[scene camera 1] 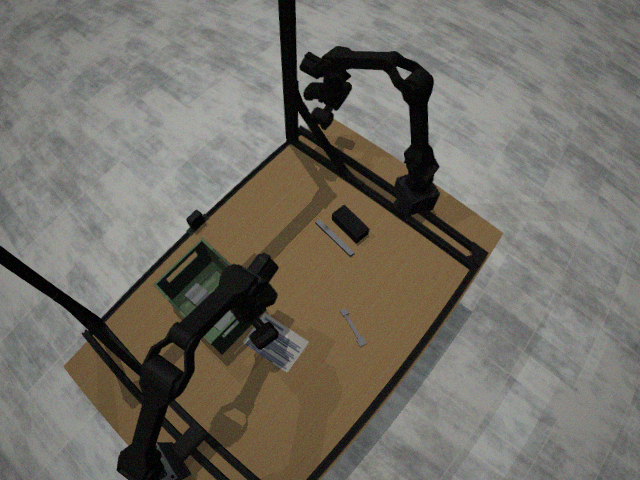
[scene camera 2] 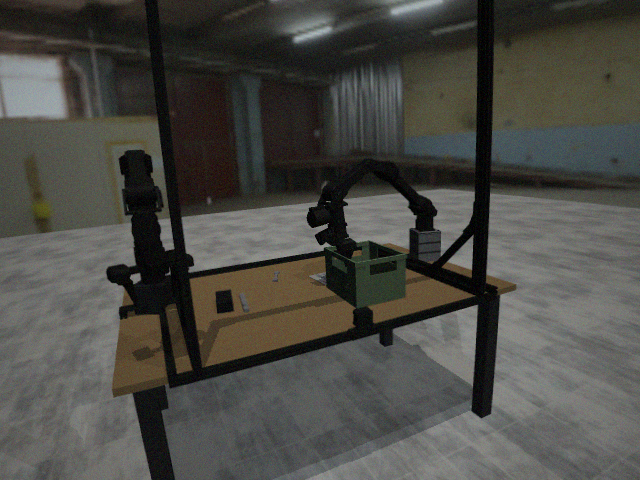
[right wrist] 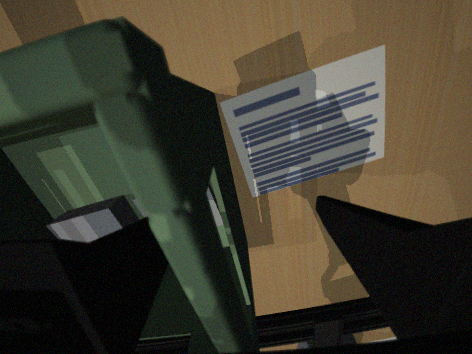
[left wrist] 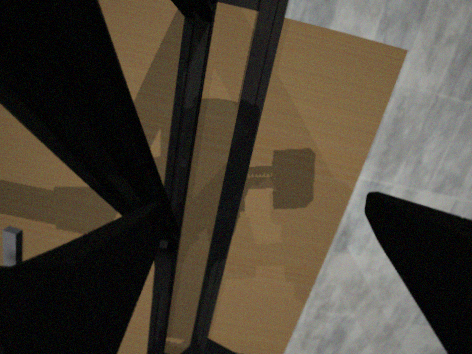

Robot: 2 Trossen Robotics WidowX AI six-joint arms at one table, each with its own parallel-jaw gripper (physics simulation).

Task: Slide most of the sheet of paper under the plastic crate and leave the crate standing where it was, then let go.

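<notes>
The sheet of paper (scene camera 1: pixel 290 347) (scene camera 2: pixel 318 279) (right wrist: pixel 352 72), white with dark blue lines, lies flat on the table beside the green plastic crate (scene camera 1: pixel 201 263) (scene camera 2: pixel 382 286) (right wrist: pixel 130 165). In the right wrist view its near edge shows close along the crate's side. The crate stands upright. My right gripper (scene camera 1: pixel 263 335) (scene camera 2: pixel 347 250) (right wrist: pixel 249 206) is open and empty, above the crate's side and the paper; in its wrist view one finger overlaps the crate, the other the table. My left gripper (scene camera 1: pixel 323 116) (left wrist: pixel 263 207) is open and empty, high above the table's far end.
A grey block (scene camera 1: pixel 196 293) (right wrist: pixel 95 222) lies in the crate. A black box (scene camera 1: pixel 350 223) (scene camera 2: pixel 224 301), a grey bar (scene camera 1: pixel 334 237) (scene camera 2: pixel 244 302) and a light grey spanner-like piece (scene camera 1: pixel 353 327) (scene camera 2: pixel 276 276) lie on the table. Black frame rails and posts edge the table.
</notes>
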